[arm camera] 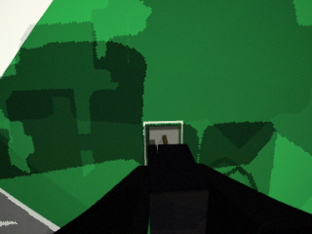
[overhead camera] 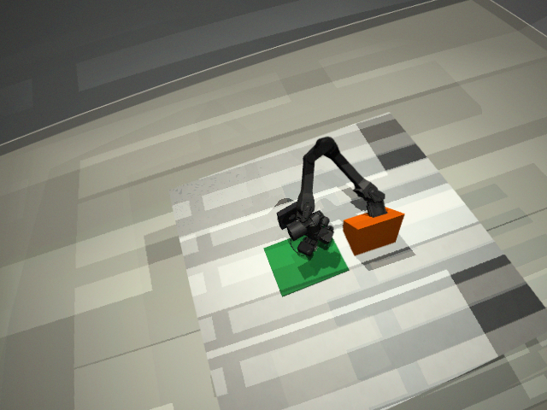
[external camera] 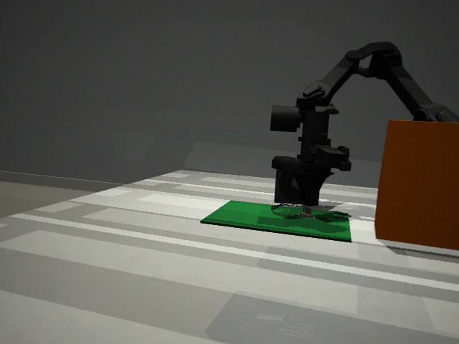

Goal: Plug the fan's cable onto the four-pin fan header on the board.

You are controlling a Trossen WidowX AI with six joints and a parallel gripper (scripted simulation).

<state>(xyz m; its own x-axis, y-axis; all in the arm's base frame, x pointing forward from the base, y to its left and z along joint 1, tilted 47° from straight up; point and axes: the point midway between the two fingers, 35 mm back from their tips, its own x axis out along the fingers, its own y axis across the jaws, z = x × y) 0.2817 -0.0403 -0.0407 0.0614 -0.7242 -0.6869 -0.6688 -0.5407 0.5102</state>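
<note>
Now: gripper tip 10 mm below the black fan plug. Also, from my gripper tip: green board (60 mm ahead, 40 mm to the left, 60 mm below); then four-pin fan header (40 mm below).
</note>
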